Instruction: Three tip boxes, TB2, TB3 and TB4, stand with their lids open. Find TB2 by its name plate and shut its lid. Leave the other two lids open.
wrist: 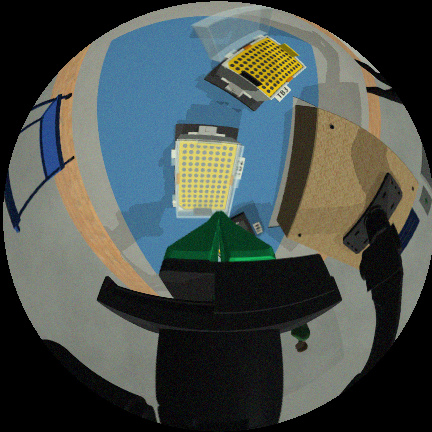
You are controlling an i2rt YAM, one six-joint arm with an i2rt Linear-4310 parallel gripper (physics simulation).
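Where they show: gripper, fingertip midpoint: (218, 216); arm's base, link origin: (374, 217).
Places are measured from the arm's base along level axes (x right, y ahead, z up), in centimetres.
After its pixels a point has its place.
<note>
The middle tip box TB2 (206, 172) @[x -5.0, y 31.6, z -11.6 cm] has a yellow tip rack, and its clear lid lies down over it, looking shut. Its name plate (240, 169) @[x -6.4, y 24.1, z -19.1 cm] is on the right side, seen edge-on, and reads as TB2. Box TB3 (266, 67) @[x 13.3, y 26.9, z -13.6 cm] stands at the upper right with its clear lid (220, 35) @[x 14.7, y 34.5, z -9.7 cm] open; its plate (282, 93) @[x 11.9, y 20.4, z -19.1 cm] is readable. Part of a third dark box (242, 221) @[x -18.5, y 20.1, z -17.9 cm] with a small white plate (257, 228) @[x -21.7, y 14.1, z -19.1 cm] shows behind the fingers; its lid is hidden. My gripper (218, 216) @[x -5.8, y 31.0, z -3.8 cm] is shut and empty, its green fingertips in view at TB2's near edge. Whether they touch it is unclear.
A blue mat (130, 100) @[x 5.4, y 46.5, z -19.3 cm] lies under the boxes. A tan board (335, 170) @[x 2.0, y 10.6, z -9.3 cm] with a dark side stands at the right, carrying a black mount (372, 212) @[x 0.6, y 3.8, z -0.2 cm] and black arm parts. A blue-framed object (50, 137) is at the left, beyond the wooden edge (75, 200).
</note>
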